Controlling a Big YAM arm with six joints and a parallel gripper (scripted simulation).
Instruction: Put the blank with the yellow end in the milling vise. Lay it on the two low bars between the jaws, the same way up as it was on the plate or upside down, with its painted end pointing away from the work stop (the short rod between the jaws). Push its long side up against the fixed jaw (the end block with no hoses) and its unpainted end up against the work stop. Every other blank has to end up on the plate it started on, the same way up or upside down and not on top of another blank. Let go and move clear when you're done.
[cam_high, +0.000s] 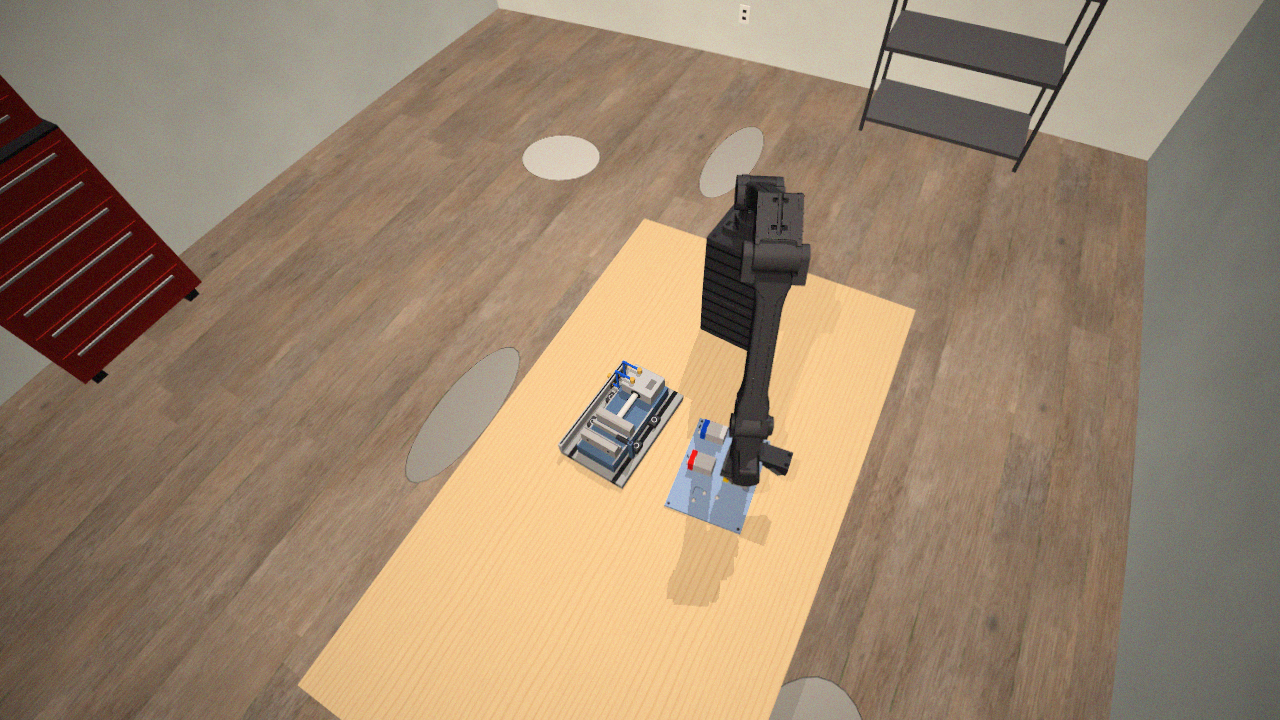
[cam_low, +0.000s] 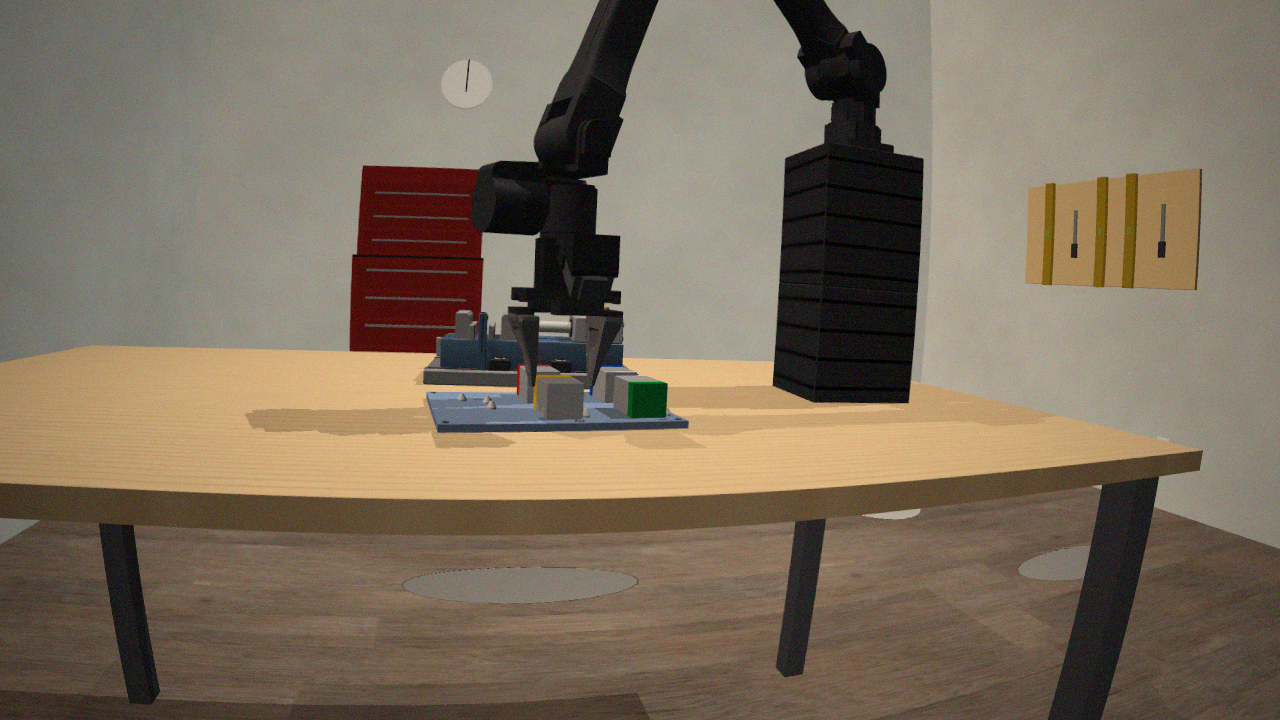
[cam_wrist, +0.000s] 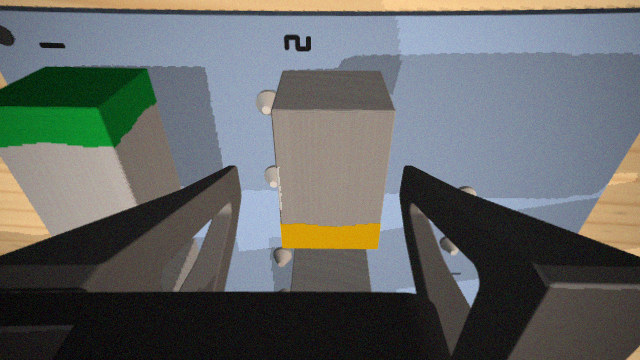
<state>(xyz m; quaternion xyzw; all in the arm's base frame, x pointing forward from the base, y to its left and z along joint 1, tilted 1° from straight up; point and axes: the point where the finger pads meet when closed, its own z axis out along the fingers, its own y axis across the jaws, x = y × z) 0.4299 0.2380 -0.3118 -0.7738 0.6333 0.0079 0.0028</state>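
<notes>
Right now my hand is 20 mm above the yellow-ended blank. The rest, counted from my hand: red-ended blank 90 mm to the right, 20 mm below, 20 mm ahead; blue plate 40 mm to the right, 40 mm below, 10 mm ahead; green-ended blank 80 mm behind, 20 mm to the right, 20 mm below.
</notes>
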